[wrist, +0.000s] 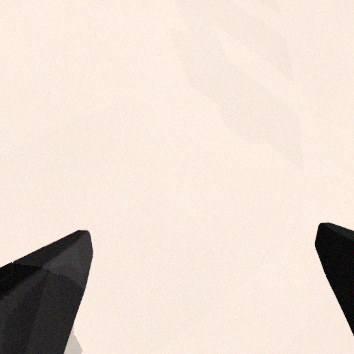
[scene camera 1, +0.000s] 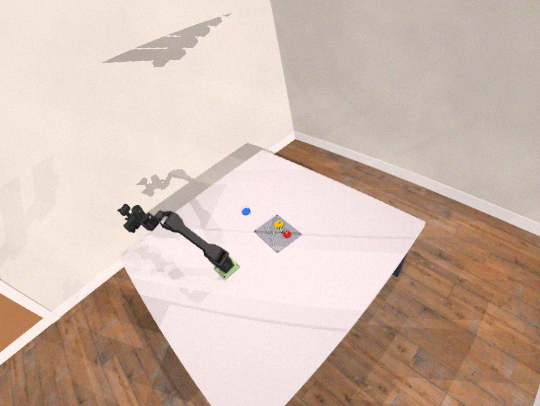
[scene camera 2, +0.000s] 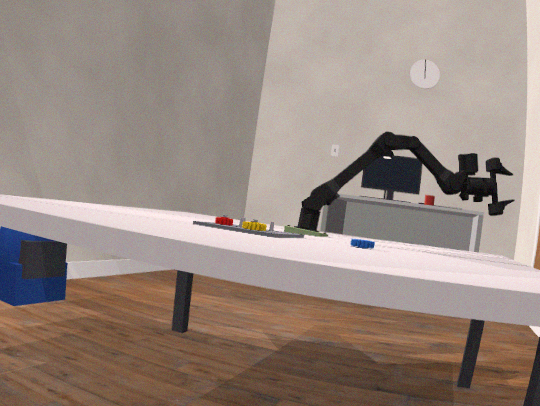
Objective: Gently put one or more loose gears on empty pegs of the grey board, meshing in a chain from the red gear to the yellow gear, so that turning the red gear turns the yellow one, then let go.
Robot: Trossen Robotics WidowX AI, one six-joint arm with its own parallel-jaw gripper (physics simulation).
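Frame: origin at the arm's base, x ahead, y left, z up, level; millimetres.
Seen in the pictures: gripper, fingertip midpoint: (wrist: 207, 240) (scene camera 1: 121, 214) (scene camera 2: 513, 187); arm's base at its link origin: (scene camera 1: 226, 266) (scene camera 2: 306, 229).
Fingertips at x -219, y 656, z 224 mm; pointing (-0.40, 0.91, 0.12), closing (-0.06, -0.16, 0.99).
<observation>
Offsets run from my fingertips to a thing's middle. Level surfaces: height alone.
The grey board {dy -727, dx +539, dz -222 mm} (scene camera 1: 279, 245) (scene camera 2: 286, 234) lies on the table and bears the red gear {dy -788, dx +554, dz -221 mm} (scene camera 1: 287, 234) (scene camera 2: 224, 221) and the yellow gear {dy -703, dx +584, dz -220 mm} (scene camera 1: 279, 224) (scene camera 2: 254, 226). Several thin pegs stand on it; one bare peg {dy -683, dx +509, dz -219 mm} (scene camera 2: 272, 226) shows beside the yellow gear. A loose blue gear {dy -458, dx +558, dz -229 mm} (scene camera 1: 246, 211) (scene camera 2: 362, 243) lies flat on the table, apart from the board. My gripper (scene camera 1: 124, 218) (scene camera 2: 512, 188) (wrist: 207, 240) is open and empty, raised well above table height and away from the gears and board. The wrist view shows a pale wall beyond the two fingers.
The arm's green base plate (scene camera 1: 220, 275) (scene camera 2: 320, 233) sits on the white table {dz -237 mm} (scene camera 1: 300, 300) (scene camera 2: 100, 220). A pale wall stands beyond the table's edge near the gripper. A grey cabinet (scene camera 2: 400, 227) with a monitor (scene camera 2: 391, 174) and a red cup (scene camera 2: 429, 200) stands behind the arm.
</observation>
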